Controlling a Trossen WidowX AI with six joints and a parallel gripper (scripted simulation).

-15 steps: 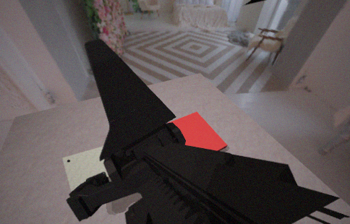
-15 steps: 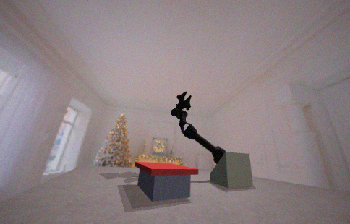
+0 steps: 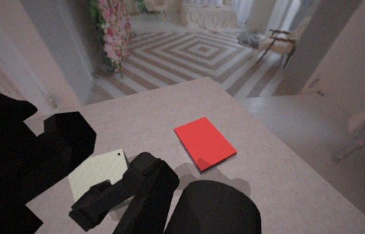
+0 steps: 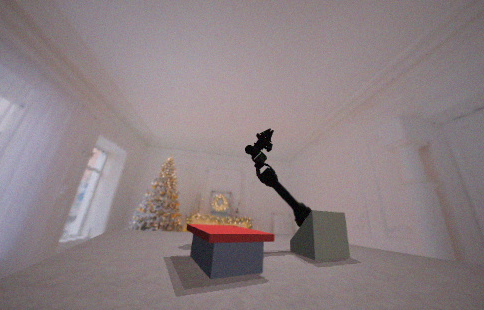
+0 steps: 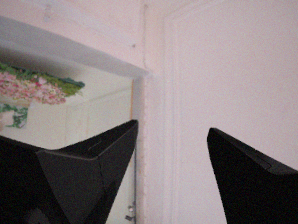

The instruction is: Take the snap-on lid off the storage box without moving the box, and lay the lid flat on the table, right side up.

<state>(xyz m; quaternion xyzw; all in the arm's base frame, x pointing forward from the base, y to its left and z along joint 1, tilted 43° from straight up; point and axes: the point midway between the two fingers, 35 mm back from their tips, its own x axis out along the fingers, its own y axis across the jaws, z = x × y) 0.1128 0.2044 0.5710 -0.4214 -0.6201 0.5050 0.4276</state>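
Right now the red lid is 360 mm ahead of my gripper tip, 260 mm to the left of it and 580 mm below it. The rest, counted from my gripper tip: blue storage box: 360 mm ahead, 260 mm to the left, 630 mm below.
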